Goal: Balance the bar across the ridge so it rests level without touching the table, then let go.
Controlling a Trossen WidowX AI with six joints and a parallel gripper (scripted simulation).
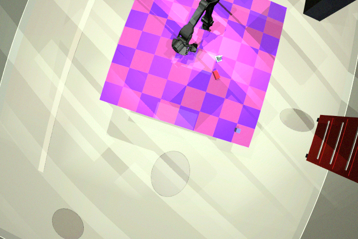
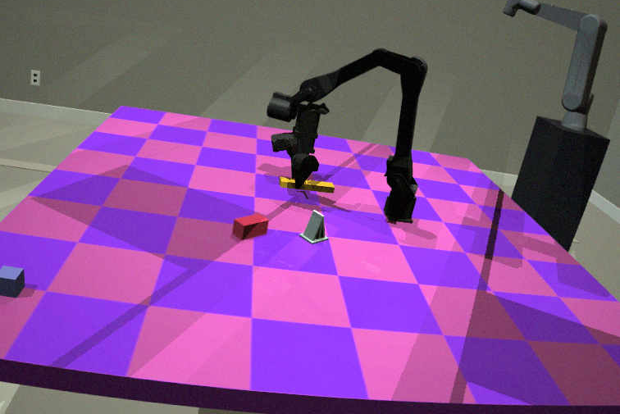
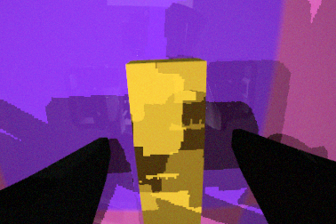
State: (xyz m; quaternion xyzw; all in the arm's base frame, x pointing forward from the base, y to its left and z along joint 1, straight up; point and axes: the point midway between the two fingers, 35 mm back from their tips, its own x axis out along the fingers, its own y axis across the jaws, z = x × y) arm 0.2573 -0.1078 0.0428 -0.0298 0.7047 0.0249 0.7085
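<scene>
Now: gripper tip 3 cm past the yellow bar. The rest, counted from my gripper tip: red block 30 cm to the left, 11 cm ahead, 1 cm above; blue cube 61 cm to the left, 48 cm ahead, 1 cm above.
</scene>
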